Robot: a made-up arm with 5 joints. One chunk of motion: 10 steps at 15 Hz.
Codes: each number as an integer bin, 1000 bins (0 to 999) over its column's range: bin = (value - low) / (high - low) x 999, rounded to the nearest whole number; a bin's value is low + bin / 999 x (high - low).
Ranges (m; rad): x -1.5..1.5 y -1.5..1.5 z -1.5..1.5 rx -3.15..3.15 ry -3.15..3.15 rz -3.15..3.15
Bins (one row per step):
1: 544 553 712 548 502 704
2: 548 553 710 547 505 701
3: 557 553 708 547 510 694
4: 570 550 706 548 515 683
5: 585 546 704 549 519 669
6: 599 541 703 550 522 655
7: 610 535 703 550 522 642
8: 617 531 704 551 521 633
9: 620 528 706 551 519 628
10: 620 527 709 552 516 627
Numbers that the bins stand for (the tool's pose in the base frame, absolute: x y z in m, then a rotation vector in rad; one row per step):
1: 0.1336 0.1607 0.6381 0.3059 0.0158 1.2896
2: 0.1456 0.1607 0.6321 0.2995 0.0347 1.2707
3: 0.1727 0.1607 0.6261 0.2995 0.0662 1.2266
4: 0.2117 0.1517 0.6201 0.3059 0.0977 1.1572
5: 0.2568 0.1396 0.6141 0.3122 0.1230 1.0689
6: 0.2988 0.1246 0.6111 0.3185 0.1419 0.9806
7: 0.3318 0.1066 0.6111 0.3185 0.1419 0.8986
8: 0.3529 0.0946 0.6141 0.3248 0.1356 0.8419
9: 0.3619 0.0856 0.6201 0.3248 0.1230 0.8104
10: 0.3619 0.0826 0.6291 0.3311 0.1041 0.8041

